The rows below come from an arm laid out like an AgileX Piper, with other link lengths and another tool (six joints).
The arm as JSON. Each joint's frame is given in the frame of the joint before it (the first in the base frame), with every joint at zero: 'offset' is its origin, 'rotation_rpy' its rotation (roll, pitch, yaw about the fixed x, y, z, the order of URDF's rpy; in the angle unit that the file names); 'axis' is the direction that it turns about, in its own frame. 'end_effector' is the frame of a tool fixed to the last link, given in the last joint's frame.
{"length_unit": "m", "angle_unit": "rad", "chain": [
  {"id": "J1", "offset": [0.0, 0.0, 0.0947], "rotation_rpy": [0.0, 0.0, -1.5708], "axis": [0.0, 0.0, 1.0]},
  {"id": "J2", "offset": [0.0, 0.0, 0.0], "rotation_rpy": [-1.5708, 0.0, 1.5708], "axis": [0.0, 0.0, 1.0]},
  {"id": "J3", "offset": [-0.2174, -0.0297, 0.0], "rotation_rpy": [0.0, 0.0, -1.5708], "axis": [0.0, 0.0, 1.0]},
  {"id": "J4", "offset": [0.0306, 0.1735, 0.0], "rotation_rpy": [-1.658, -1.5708, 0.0], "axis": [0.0, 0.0, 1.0]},
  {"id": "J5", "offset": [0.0, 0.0, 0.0], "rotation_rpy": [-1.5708, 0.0, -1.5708], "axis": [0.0, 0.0, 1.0]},
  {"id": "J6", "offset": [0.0, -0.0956, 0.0], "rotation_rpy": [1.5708, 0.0, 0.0], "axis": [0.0, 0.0, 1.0]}
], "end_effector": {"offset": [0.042, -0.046, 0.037], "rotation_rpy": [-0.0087, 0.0, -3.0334]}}
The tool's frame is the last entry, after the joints.
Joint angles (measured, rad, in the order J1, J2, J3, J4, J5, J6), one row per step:
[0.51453, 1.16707, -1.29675, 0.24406, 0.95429, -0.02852]
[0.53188, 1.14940, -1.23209, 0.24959, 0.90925, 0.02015]
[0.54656, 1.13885, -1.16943, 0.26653, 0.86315, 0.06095]
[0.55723, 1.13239, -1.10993, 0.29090, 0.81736, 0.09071]
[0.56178, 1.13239, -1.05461, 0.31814, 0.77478, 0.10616]
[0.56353, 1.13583, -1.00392, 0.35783, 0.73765, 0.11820]
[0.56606, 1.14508, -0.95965, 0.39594, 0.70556, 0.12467]
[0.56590, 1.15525, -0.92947, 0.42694, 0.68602, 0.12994]
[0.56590, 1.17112, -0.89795, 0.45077, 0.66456, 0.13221]
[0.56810, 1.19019, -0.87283, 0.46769, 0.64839, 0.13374]
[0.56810, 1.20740, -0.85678, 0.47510, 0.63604, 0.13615]
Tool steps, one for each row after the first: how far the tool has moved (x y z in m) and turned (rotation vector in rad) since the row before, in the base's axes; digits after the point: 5 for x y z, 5 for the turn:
[-0.00577, 0.00325, -0.01048, 0.03109, 0.03277, -0.02399]
[-0.00526, 0.00427, -0.01114, 0.03349, 0.03821, -0.02109]
[-0.00466, 0.00420, -0.01088, 0.03221, 0.03757, -0.01907]
[-0.00339, 0.00318, -0.01090, 0.02340, 0.03589, -0.01732]
[-0.00411, 0.00378, -0.01051, 0.02903, 0.04411, -0.01921]
[-0.00361, 0.00353, -0.01001, 0.02174, 0.04366, -0.01628]
[-0.00290, 0.00249, -0.00742, 0.01553, 0.03805, -0.01513]
[-0.00211, 0.00156, -0.00854, 0.00459, 0.03676, -0.01440]
[-0.00181, 0.00124, -0.00787, -0.00260, 0.03404, -0.00938]
[-0.00055, 0.00037, -0.00580, -0.00611, 0.02328, -0.00897]

